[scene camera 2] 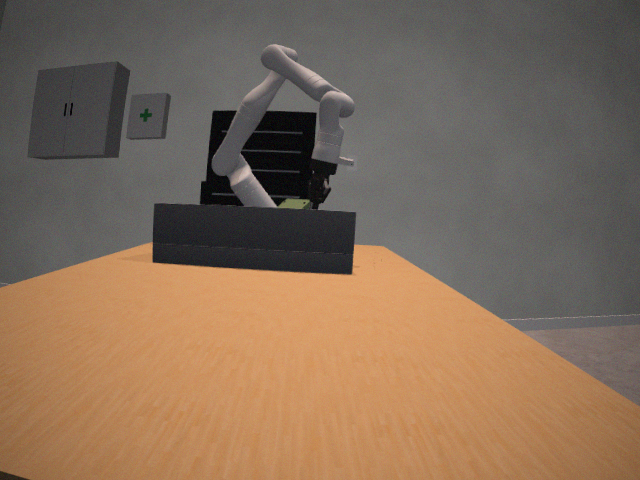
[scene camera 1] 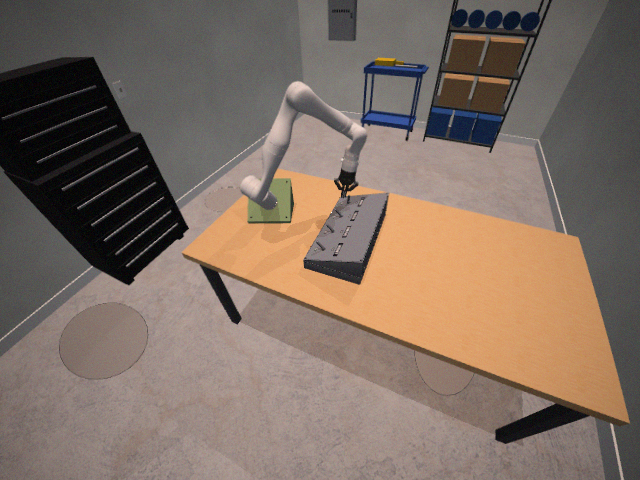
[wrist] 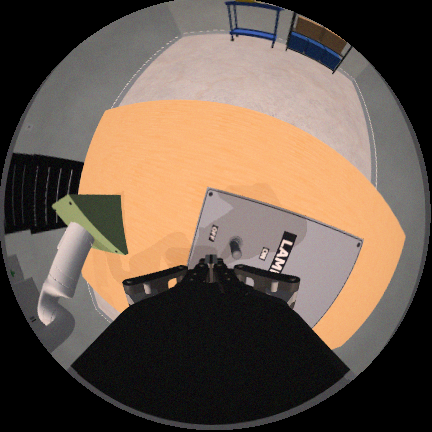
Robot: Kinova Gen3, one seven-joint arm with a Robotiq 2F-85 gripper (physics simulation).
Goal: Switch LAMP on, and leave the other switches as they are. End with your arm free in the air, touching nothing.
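Frame: origin at the arm's base, x ahead, y left, z up, level; millimetres.
Where they show: gripper, between the fingertips: (scene camera 1: 343, 197) (wrist: 210, 261); arm's base, origin of its link: (scene camera 1: 269, 201) (wrist: 83, 231).
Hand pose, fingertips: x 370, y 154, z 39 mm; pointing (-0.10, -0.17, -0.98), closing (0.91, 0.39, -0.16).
Note:
Things, the pixels of their top centre, and the offset from my fingertips. "pt": a spot on its surface instead.
- LAMP label, centre of its top: (wrist: 280, 260) dz -16, dx +91, dy +30 mm
- OFF mark, a spot on its surface: (wrist: 213, 233) pt dz -55, dx -13, dy +19 mm
The sloped grey switch panel (scene camera 1: 361, 235) (scene camera 2: 253, 229) (wrist: 325, 255) stands on the table. In the wrist view the LAMP label (wrist: 284, 252) is at the right of its lever (wrist: 236, 248), with the OFF mark (wrist: 213, 233) on the left and the ON mark (wrist: 264, 254) on the right. The lever's tip points toward the camera, so I cannot tell surely which way it leans. My gripper (scene camera 1: 343, 195) (scene camera 2: 315, 205) (wrist: 210, 261) is shut and empty, low over the panel's far end, on the OFF side of the LAMP lever. Whether it touches the lever is unclear.
Three other levers, a far one (scene camera 1: 337, 212), a middle one (scene camera 1: 329, 227) and a near one (scene camera 1: 320, 246), stand along the panel. The green base plate (scene camera 1: 283, 201) (wrist: 107, 217) carries the arm at the table's left. The blue cart (scene camera 1: 395, 69) is beyond the table.

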